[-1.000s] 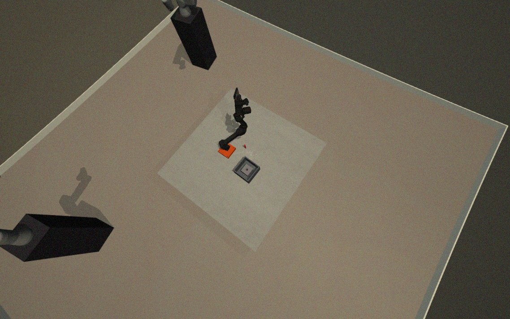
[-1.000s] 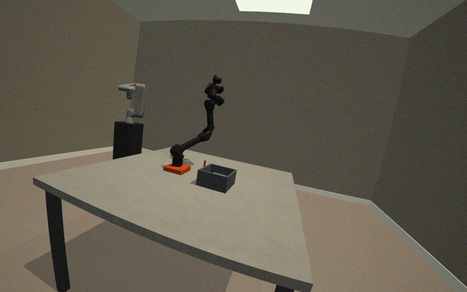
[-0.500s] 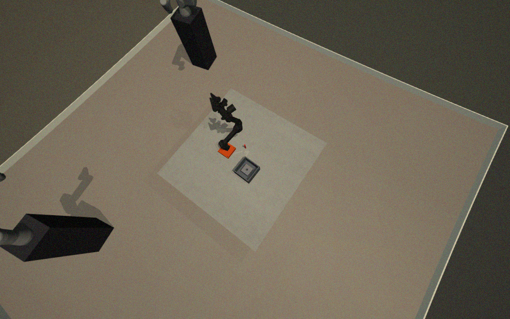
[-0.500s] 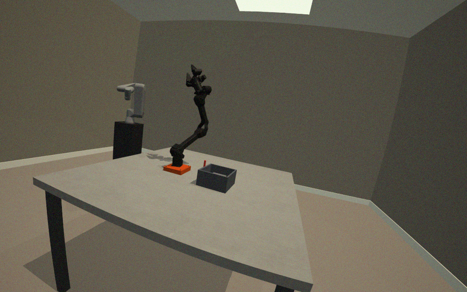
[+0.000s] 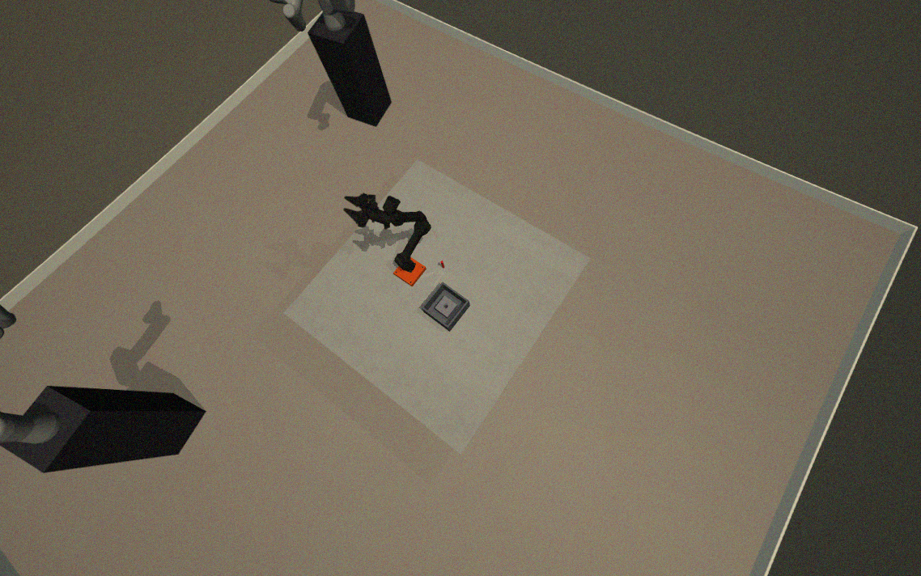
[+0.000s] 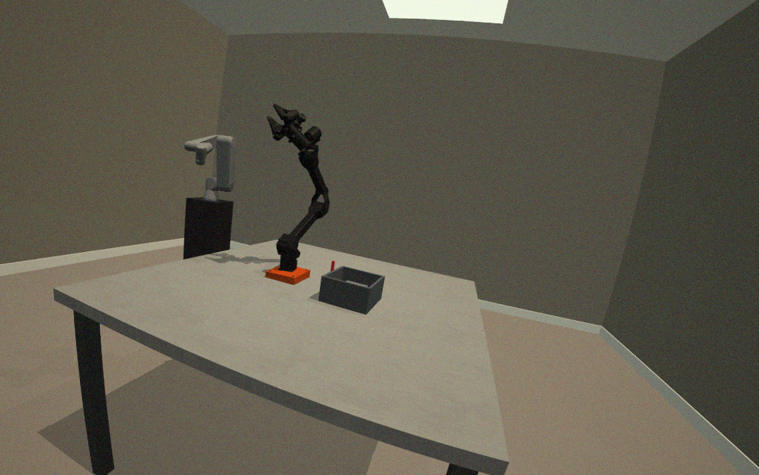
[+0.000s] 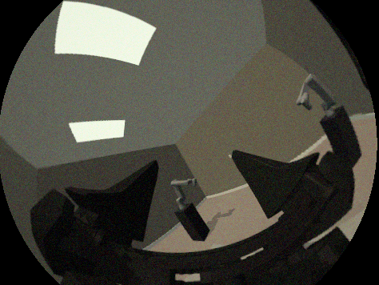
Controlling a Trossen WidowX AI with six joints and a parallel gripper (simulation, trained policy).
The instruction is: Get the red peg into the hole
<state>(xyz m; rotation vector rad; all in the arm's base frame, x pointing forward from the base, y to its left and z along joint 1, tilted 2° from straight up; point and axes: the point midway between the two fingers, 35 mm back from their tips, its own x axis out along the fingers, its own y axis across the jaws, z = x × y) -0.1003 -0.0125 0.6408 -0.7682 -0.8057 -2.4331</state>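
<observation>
My gripper tip is 33 cm short of the red peg, 12 cm to the right of it and 65 cm above it. Also, from my gripper tip: grey plate (46 cm ahead, 11 cm to the right, 64 cm below); dark grey box (46 cm ahead, 11 cm to the right, 66 cm below).
</observation>
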